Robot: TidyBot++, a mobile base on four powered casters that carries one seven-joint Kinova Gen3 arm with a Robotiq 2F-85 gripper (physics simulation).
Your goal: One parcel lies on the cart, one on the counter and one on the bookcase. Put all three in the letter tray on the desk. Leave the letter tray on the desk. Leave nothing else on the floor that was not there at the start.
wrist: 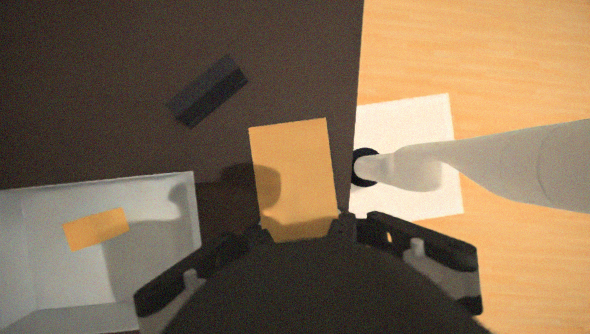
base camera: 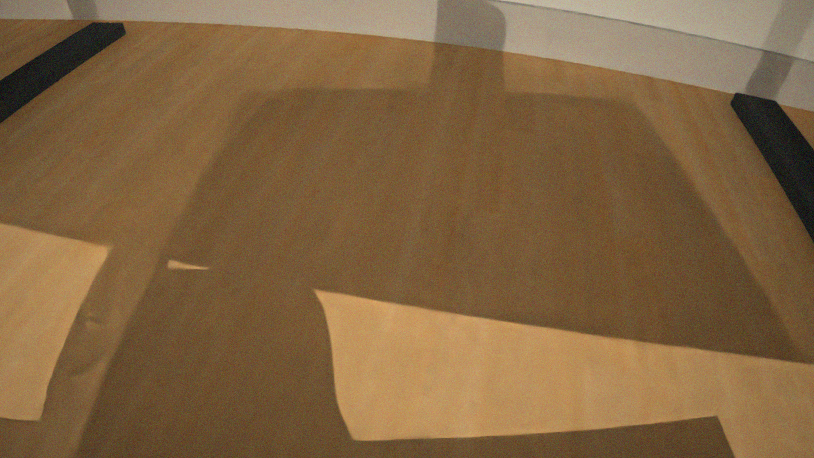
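Note:
My gripper (wrist: pixel 300 217) is shut on an orange parcel (wrist: pixel 297 160), which sticks out past the fingertips in the wrist view. The held parcel is over the right part of the dark desk (wrist: pixel 100 90), near its right edge and to the right of the letter tray. The pale grey letter tray (wrist: pixel 192 202) stands on the desk at the lower left, partly out of view. A smaller-looking orange parcel (wrist: pixel 96 229) lies inside it. The third parcel, the cart, the counter and the bookcase do not show. The gripper's body hides part of the desk.
A dark oblong block (wrist: pixel 207 91) lies on the desk above the tray. Beyond the desk's right edge are a white square (wrist: pixel 405 117) and a pale tapering form (wrist: pixel 500 160) over the wooden floor. In the base view, dark bars (base camera: pixel 56 65) (base camera: pixel 774 153) flank the floor before a pale wall (base camera: pixel 341 17).

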